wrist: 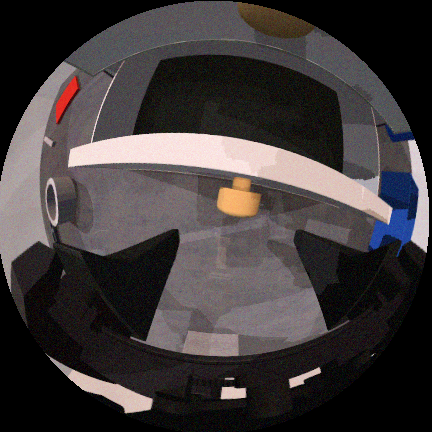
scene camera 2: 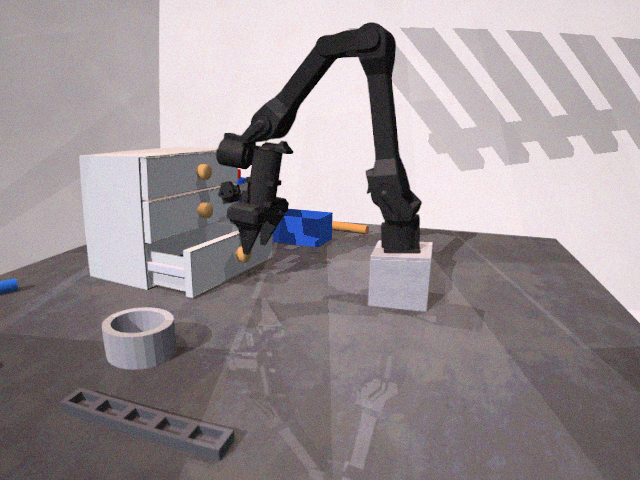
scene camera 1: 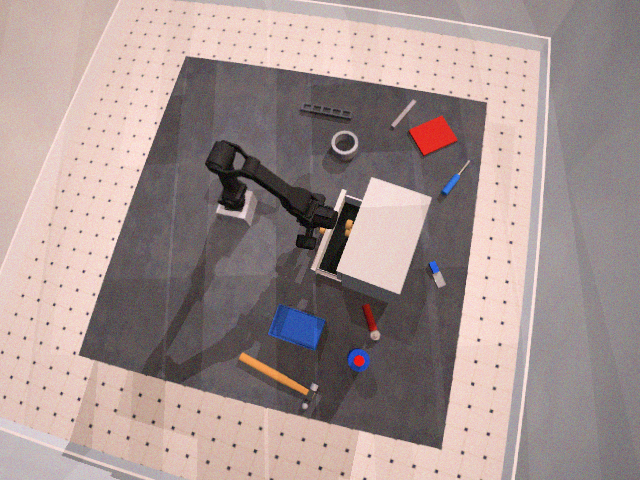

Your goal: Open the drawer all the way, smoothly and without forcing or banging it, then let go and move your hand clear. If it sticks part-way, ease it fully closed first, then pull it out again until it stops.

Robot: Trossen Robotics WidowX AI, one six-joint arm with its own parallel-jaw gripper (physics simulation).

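Frame: origin at the arm's base, x right, y ahead, z up, level; metres.
Seen in the pictures: gripper, fingertip midpoint: (wrist: 239, 235) (scene camera 2: 254, 249) (scene camera 1: 315, 227); arm's base, link origin: (wrist: 207, 377) (scene camera 2: 401, 248) (scene camera 1: 234, 202).
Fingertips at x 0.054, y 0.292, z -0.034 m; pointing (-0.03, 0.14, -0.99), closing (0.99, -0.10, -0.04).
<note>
Offsets run from my fingertips to a thing's top centre.
The white cabinet {dx +0.050, dy +0.211, dz +0.195 m} (scene camera 1: 385, 235) (scene camera 2: 111, 222) has its bottom drawer (scene camera 1: 322, 254) (scene camera 2: 211, 266) (wrist: 200, 147) standing partly out, with its dark inside showing. Its round orange knob {dx +0.002, dy +0.025, dz +0.003 m} (scene camera 1: 322, 230) (scene camera 2: 241, 254) (wrist: 239, 201) is on the front panel. My gripper (scene camera 2: 255, 248) (wrist: 239, 235) is open and empty, pointing down just in front of the panel. In the wrist view the knob lies between the two fingers sideways, slightly beyond their tips toward the drawer. In scene camera 2 the near fingertip overlaps the knob; contact cannot be told. In scene camera 1 the fingertips are hidden under the wrist.
Two upper knobs (scene camera 2: 204, 171) (scene camera 2: 205, 210) stick out above the drawer, near my wrist. A blue bin {dx +0.346, dy -0.021, dz +0.012 m} (scene camera 1: 297, 327) (scene camera 2: 305, 227) (wrist: 395, 227) and a hammer {dx +0.520, dy -0.076, dz -0.037 m} (scene camera 1: 273, 374) lie to one side. A grey ring {dx -0.349, dy +0.067, dz -0.015 m} (scene camera 1: 336, 148) (scene camera 2: 139, 348) stands on the other side.
</note>
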